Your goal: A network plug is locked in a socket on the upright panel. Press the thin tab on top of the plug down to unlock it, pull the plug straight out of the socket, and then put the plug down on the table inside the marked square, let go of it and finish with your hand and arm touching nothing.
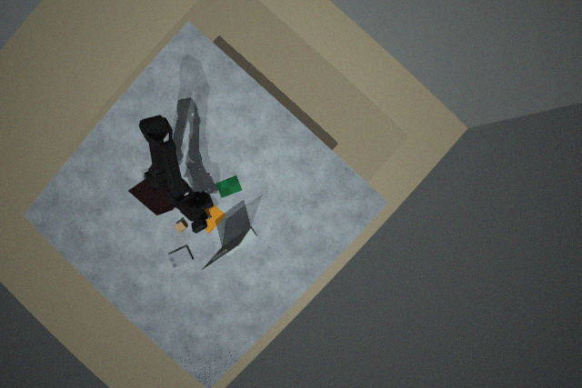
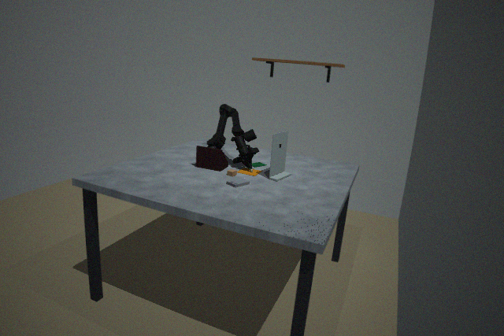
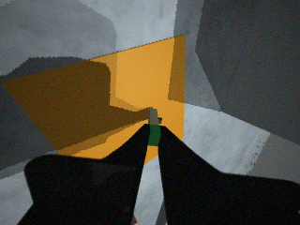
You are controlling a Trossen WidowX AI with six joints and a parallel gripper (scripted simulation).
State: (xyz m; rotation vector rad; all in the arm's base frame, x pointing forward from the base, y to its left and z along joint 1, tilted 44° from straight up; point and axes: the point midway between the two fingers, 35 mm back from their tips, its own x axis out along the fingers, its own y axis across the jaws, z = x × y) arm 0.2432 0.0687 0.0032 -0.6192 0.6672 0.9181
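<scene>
The network plug is right at my gripper tip. Round my gripper tip: upright grey panel (170 mm ahead, 30 mm to the left, 100 mm above); orange square (10 mm behind, 20 mm below); flat grey block (50 mm ahead, 240 mm to the right, 10 mm below).
</scene>
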